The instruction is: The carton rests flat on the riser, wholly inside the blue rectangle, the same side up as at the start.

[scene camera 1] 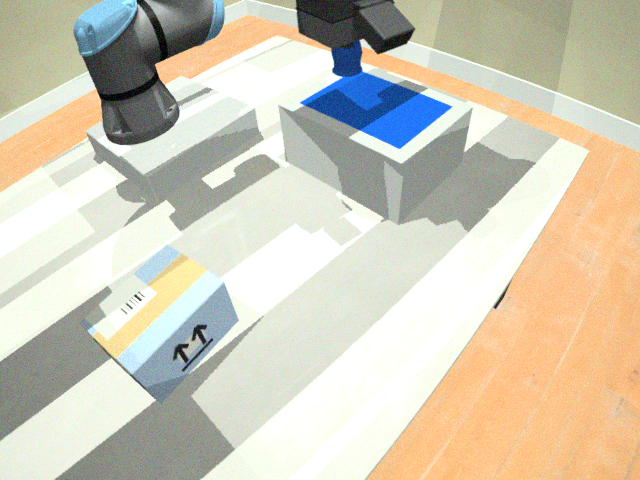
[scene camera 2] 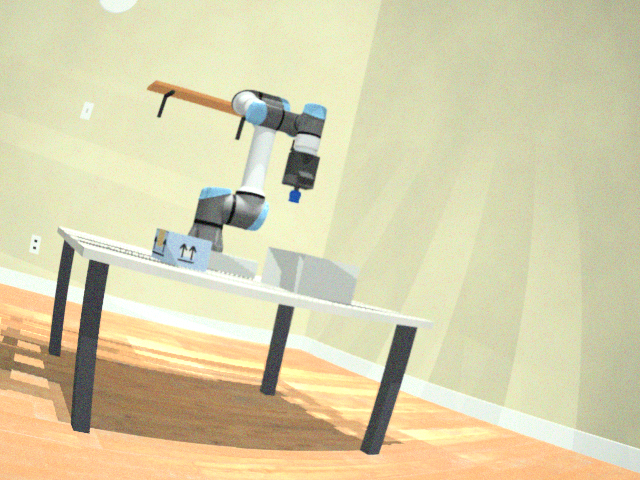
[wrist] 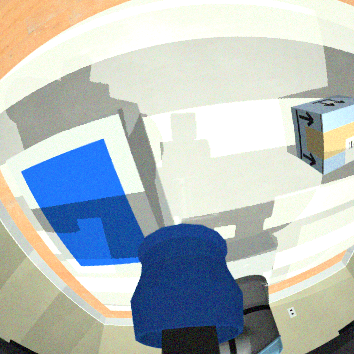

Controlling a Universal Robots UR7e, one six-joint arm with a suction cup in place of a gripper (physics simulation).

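Seen in the pictures: hand at its tool point: point(scene camera 1: 347, 69) point(scene camera 2: 293, 201) point(wrist: 182, 257); arm's base at its link origin: point(scene camera 1: 143, 122) point(wrist: 241, 289).
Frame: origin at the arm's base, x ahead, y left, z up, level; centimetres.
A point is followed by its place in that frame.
Note:
The carton point(scene camera 1: 178, 315) {x 47.8, y -12.6, z 3.0 cm} point(scene camera 2: 188, 251) {x 49.1, y -12.8, z -1.3 cm} point(wrist: 336, 137) {x 43.5, y -10.6, z 3.1 cm} is light blue with a tan tape band and a white barcode label on top and black double arrows pointing up on its sides. It stands upright on the table, apart from the riser. The riser point(scene camera 1: 434, 160) {x 46.2, y 31.0, z 1.4 cm} point(scene camera 2: 328, 277) {x 46.2, y 31.5, z 0.8 cm} point(wrist: 114, 125) {x 46.1, y 22.7, z 6.1 cm} is a grey-white block with the blue rectangle point(scene camera 1: 413, 121) {x 41.2, y 30.8, z 6.1 cm} point(wrist: 80, 175) {x 40.7, y 28.3, z 6.1 cm} on its top; the rectangle does not show in scene camera 2. My gripper, a blue suction cup point(scene camera 1: 347, 73) point(scene camera 2: 294, 200) point(wrist: 182, 235), is open, holds nothing and hangs in the air well above the table, away from the carton.
A lower grey-white block point(scene camera 1: 201, 136) {x 13.7, y 6.6, z 0.2 cm} point(scene camera 2: 235, 265) {x 14.0, y 10.4, z -2.8 cm} lies on the table point(scene camera 1: 310, 330) {x 54.2, y 0.7, z -5.9 cm} point(scene camera 2: 248, 290) {x 71.3, y 1.2, z -6.6 cm} by the arm's base, between the carton and the riser in scene camera 2. A wooden wall shelf point(scene camera 2: 196, 99) is behind the arm.

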